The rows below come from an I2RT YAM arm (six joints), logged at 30 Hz.
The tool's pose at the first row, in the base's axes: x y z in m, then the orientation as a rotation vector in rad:
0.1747, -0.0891, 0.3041, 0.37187, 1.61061, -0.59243
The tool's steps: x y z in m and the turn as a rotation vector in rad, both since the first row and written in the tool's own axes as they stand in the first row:
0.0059, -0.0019, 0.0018, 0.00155, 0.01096, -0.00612
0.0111, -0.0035, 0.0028, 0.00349, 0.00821, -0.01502
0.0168, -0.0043, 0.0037, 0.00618, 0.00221, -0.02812
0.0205, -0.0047, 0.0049, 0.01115, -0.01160, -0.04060
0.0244, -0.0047, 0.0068, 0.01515, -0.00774, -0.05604
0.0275, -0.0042, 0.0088, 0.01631, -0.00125, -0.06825
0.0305, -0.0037, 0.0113, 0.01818, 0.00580, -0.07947
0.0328, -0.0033, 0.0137, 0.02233, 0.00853, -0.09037
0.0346, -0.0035, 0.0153, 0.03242, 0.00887, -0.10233
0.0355, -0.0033, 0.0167, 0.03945, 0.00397, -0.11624
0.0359, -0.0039, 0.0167, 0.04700, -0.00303, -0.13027
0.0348, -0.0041, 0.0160, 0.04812, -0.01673, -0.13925
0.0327, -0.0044, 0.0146, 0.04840, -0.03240, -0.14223
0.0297, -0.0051, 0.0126, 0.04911, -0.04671, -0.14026
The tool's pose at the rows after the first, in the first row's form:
0.1743, -0.0923, 0.2985, 0.37203, 1.62237, -0.59724
0.1736, -0.0947, 0.2936, 0.36549, 1.62165, -0.60589
0.1731, -0.0964, 0.2880, 0.35506, 1.61870, -0.61867
0.1734, -0.0978, 0.2844, 0.34409, 1.60746, -0.63358
0.1744, -0.0993, 0.2804, 0.33615, 1.61413, -0.64822
0.1759, -0.1004, 0.2772, 0.32955, 1.62318, -0.65784
0.1779, -0.1017, 0.2741, 0.32442, 1.63231, -0.66725
0.1797, -0.1030, 0.2716, 0.31973, 1.63660, -0.67872
0.1807, -0.1042, 0.2698, 0.31776, 1.63730, -0.69615
0.1818, -0.1050, 0.2688, 0.31013, 1.63412, -0.71298
0.1815, -0.1055, 0.2685, 0.30206, 1.62871, -0.73048
0.1809, -0.1052, 0.2696, 0.29099, 1.61723, -0.73932
0.1799, -0.1044, 0.2718, 0.28346, 1.60264, -0.74303
0.1782, -0.1035, 0.2750, 0.28070, 1.58812, -0.74322

